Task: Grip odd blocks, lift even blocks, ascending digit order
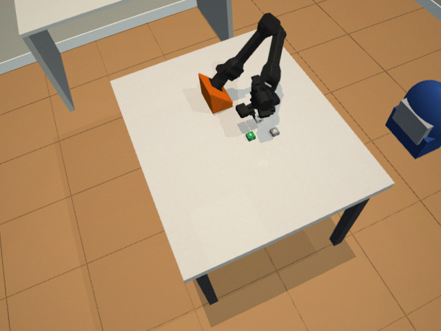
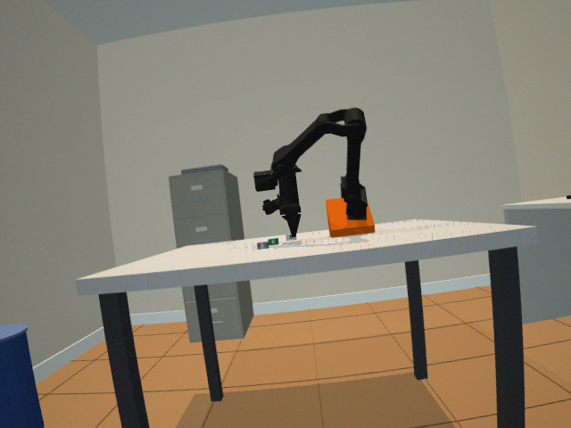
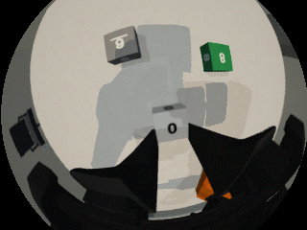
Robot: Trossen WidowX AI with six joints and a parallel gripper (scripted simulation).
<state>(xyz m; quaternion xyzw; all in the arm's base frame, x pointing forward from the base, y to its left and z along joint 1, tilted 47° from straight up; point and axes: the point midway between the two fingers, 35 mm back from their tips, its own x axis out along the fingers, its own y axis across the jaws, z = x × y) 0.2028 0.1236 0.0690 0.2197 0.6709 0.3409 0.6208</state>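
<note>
My gripper tip is 90 mm short of the grey block, 50 mm to the right of it and 10 mm above it. The rest, counted from my gripper tip: white block 10 mm ahead; green block 80 mm ahead, 60 mm to the right, 10 mm below.
</note>
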